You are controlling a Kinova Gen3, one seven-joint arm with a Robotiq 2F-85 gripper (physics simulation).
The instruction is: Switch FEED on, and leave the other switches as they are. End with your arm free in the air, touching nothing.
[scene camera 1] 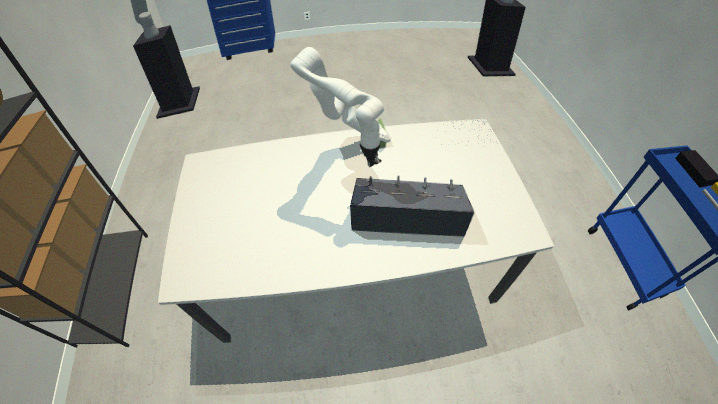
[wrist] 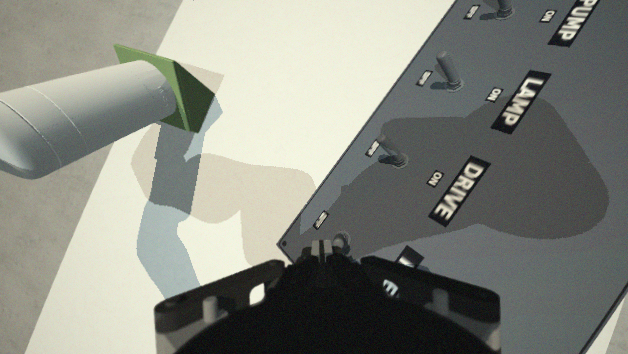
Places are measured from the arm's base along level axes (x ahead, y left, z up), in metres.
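Pixels of known places: gripper, fingertip midpoint: (scene camera 1: 370, 165) (wrist: 321, 253); arm's base, link origin: (wrist: 153, 89).
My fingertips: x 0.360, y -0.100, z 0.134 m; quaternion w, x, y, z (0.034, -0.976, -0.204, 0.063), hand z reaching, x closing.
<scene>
Ahead of a thing's pixels: the offset from my fingertips to its middle. Level surfaces: height alone.
The dark switch box @[dx +0.134, dy +0.154, dz -0.137 m] (scene camera 1: 411, 218) (wrist: 540, 240) stands on the white table @[dz -0.201 m] (scene camera 1: 241, 241) (wrist: 280, 75). Its leftmost lever in the scene view, FEED @[dx +0.013, dy +0.000, dz -0.081 m] (scene camera 1: 370, 181) (wrist: 341, 241), stands beyond the fingertips in the wrist view; its lean is unclear, and its name label is mostly hidden. The DRIVE lever @[dx +0.031, dy +0.119, dz -0.088 m] (scene camera 1: 398, 181) (wrist: 392, 150) and LAMP lever @[dx +0.063, dy +0.235, dz -0.088 m] (scene camera 1: 425, 183) (wrist: 448, 71) lean toward OFF. The PUMP lever @[dx +0.094, dy +0.351, dz -0.088 m] (scene camera 1: 450, 184) (wrist: 504, 6) is cut off by the wrist view's top edge, its lean unclear. My gripper (scene camera 1: 373, 164) (wrist: 321, 253) is shut and empty, above and behind FEED, apart from it.
A pale cylinder (wrist: 85, 107) with a green plate (scene camera 1: 382, 123) (wrist: 196, 97) is behind the box, close to my arm in the scene view. A shelf rack with cartons (scene camera 1: 60, 261) stands left of the table, and a blue cart (scene camera 1: 637, 251) stands right of it.
</scene>
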